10 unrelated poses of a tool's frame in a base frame.
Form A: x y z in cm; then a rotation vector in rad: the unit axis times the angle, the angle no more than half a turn.
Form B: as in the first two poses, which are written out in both.
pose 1, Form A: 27.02 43.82 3.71 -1.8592 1.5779 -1.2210
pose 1, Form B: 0.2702 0.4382 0.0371 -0.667 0.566 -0.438 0.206
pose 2, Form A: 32.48 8.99 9.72 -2.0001 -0.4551 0.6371
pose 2, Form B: 0.3248 0.0899 0.0972 -0.819 -0.186 0.261 0.477
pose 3, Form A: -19.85 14.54 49.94 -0.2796 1.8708 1.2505
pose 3, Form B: -0.1985 0.1454 0.4994 -0.112 0.747 0.500 0.423
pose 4, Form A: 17.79 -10.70 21.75 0.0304 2.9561 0.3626
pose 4, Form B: 0.1779 -0.1070 0.2175 0.010 0.989 0.121 0.082
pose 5, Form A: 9.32 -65.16 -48.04 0.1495 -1.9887 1.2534
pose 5, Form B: 0.0932 -0.6516 -0.4804 0.059 -0.780 0.492 0.383
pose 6, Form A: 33.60 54.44 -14.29 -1.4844 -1.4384 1.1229
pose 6, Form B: 0.3360 0.5444 -0.1429 -0.583 -0.564 0.441 0.384
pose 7, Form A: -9.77 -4.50 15.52 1.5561 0.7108 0.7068
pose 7, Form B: -0.0977 -0.0450 0.1552 0.672 0.307 0.305 0.601
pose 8, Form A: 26.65 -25.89 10.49 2.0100 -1.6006 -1.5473
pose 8, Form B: 0.2665 -0.2589 0.1049 0.668 -0.532 -0.515 0.071
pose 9, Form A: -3.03 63.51 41.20 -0.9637 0.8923 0.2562
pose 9, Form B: -0.0303 0.6351 0.4120 -0.447 0.414 0.119 0.784
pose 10, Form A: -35.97 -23.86 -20.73 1.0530 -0.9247 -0.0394
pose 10, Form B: -0.3597 -0.2386 -0.2073 0.484 -0.425 -0.018 0.764
